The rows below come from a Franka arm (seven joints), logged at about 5 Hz.
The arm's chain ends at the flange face. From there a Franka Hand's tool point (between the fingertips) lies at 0.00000 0.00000 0.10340 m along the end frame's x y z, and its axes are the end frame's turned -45 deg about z.
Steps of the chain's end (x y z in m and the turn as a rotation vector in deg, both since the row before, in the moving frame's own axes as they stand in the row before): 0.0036, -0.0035, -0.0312, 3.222, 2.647, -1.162; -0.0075, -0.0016, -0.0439, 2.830, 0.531, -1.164; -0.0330, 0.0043, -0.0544, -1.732, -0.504, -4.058; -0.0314, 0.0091, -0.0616, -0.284, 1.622, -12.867; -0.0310, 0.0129, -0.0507, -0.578, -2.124, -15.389
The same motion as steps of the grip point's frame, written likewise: 0.0125, -0.0007, -0.0315, 0.407, 4.150, -1.162; 0.0001, -0.0094, -0.0440, 1.626, 2.377, -1.164; -0.0292, -0.0186, -0.0545, -0.868, -1.581, -4.058; -0.0267, -0.0135, -0.0616, -1.348, 0.946, -12.867; -0.0347, -0.0143, -0.0508, 1.093, -1.911, -15.389
